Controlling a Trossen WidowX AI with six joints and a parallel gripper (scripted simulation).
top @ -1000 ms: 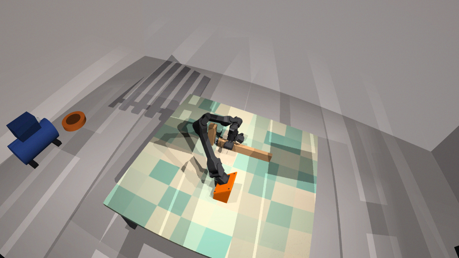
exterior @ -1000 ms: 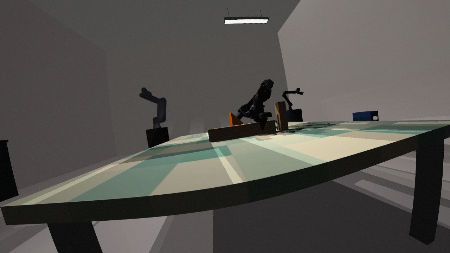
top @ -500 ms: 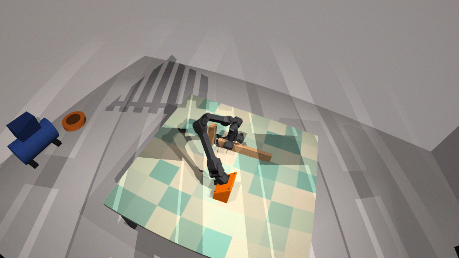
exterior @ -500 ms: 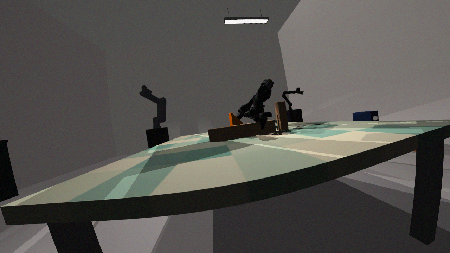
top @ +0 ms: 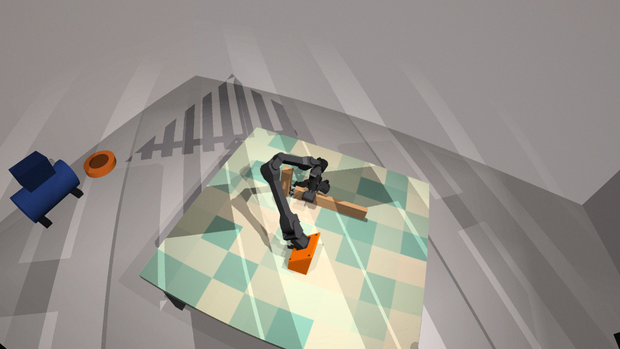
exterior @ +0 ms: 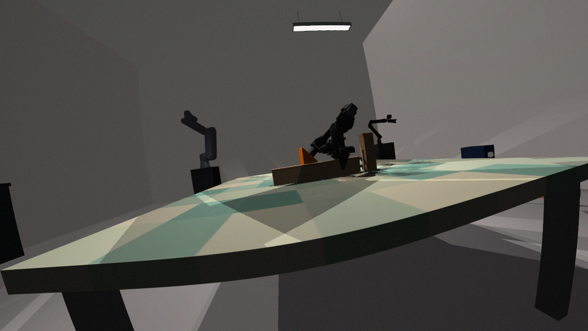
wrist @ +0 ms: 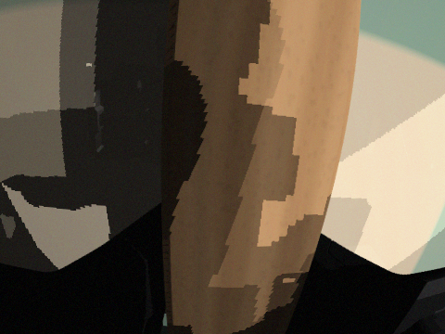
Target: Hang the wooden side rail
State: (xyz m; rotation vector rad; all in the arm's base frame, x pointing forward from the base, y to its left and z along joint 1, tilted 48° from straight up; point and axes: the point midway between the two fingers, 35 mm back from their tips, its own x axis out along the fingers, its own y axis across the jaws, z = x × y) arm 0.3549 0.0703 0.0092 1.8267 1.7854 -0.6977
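Now: gripper tip 1 cm short of the headboard post, 14 cm to the right of it and 6 cm below it.
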